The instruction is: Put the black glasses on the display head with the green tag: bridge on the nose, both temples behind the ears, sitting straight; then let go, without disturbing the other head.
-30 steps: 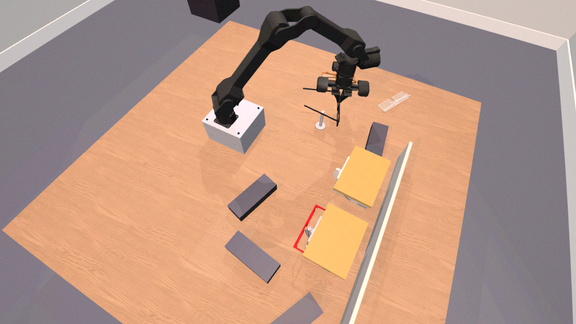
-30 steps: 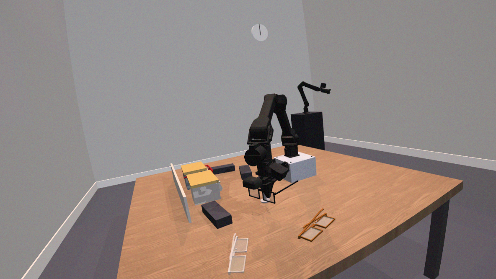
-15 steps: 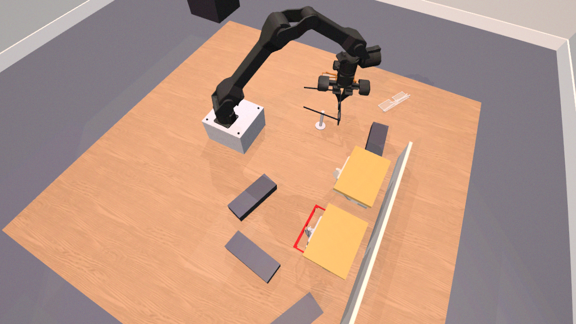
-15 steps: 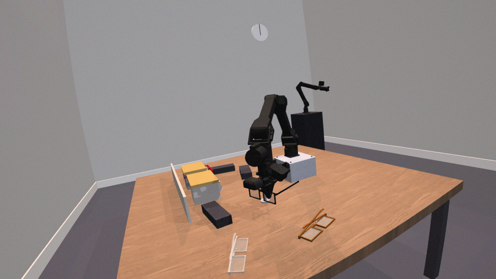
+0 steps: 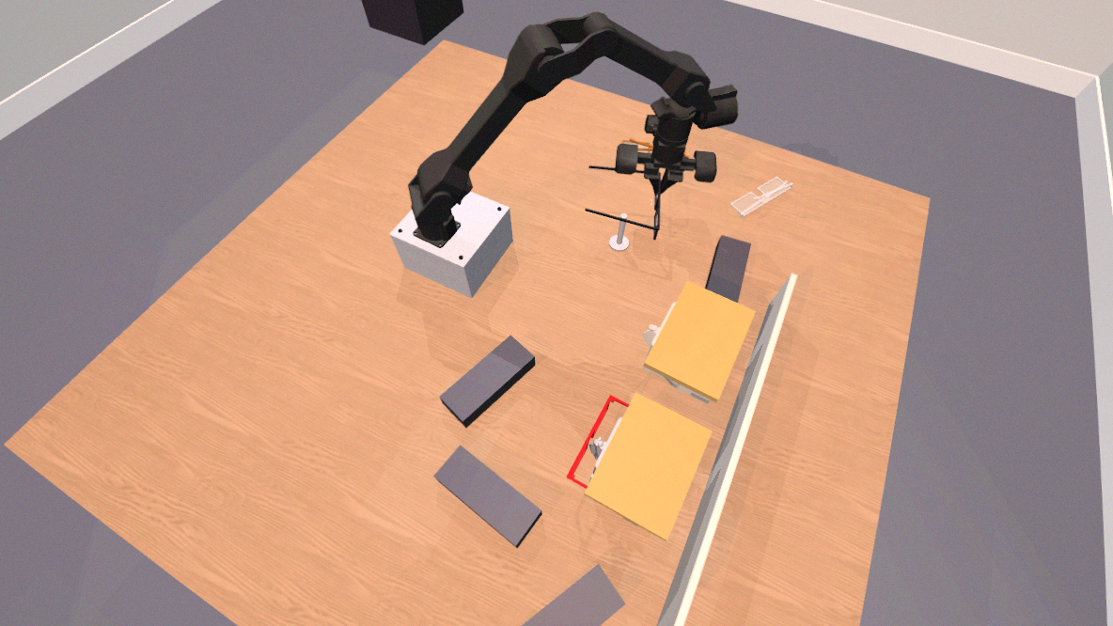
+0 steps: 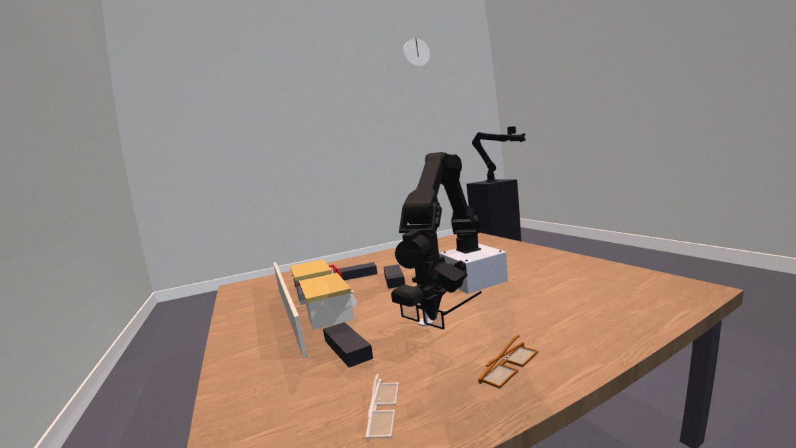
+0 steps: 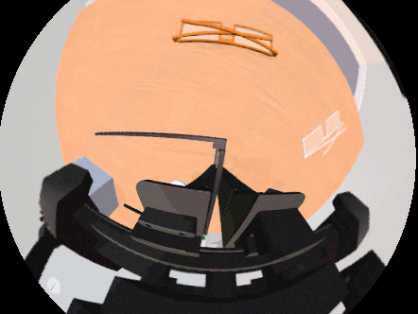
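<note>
Right now the white peg is 110 mm to the right of my gripper tip, 40 mm below it and 30 mm behind it. Round my gripper tip: thin white panel: 400 mm to the right, 300 mm ahead.
</note>
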